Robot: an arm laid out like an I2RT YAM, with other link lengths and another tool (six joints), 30 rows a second.
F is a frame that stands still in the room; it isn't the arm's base.
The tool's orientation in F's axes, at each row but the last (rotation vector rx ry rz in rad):
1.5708, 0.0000, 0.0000
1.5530, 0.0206, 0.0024
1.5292, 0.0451, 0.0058
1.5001, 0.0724, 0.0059
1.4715, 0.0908, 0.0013
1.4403, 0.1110, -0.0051
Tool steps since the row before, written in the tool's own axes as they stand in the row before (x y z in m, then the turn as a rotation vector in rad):
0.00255, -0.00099, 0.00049, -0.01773, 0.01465, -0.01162
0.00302, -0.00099, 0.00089, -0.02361, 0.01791, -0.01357
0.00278, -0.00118, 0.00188, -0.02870, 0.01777, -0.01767
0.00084, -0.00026, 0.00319, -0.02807, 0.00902, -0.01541
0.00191, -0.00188, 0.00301, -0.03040, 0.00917, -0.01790
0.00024, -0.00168, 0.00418, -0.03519, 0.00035, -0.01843
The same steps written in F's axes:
0.00255, -0.00049, -0.00099, -0.01773, 0.01162, 0.01465
0.00302, -0.00086, -0.00101, -0.02360, 0.01354, 0.01794
0.00281, -0.00184, -0.00117, -0.02883, 0.01747, 0.01777
0.00099, -0.00316, -0.00008, -0.02844, 0.01463, 0.00918
0.00199, -0.00307, -0.00169, -0.03091, 0.01698, 0.00923
0.00043, -0.00434, -0.00115, -0.03633, 0.01605, 0.00082

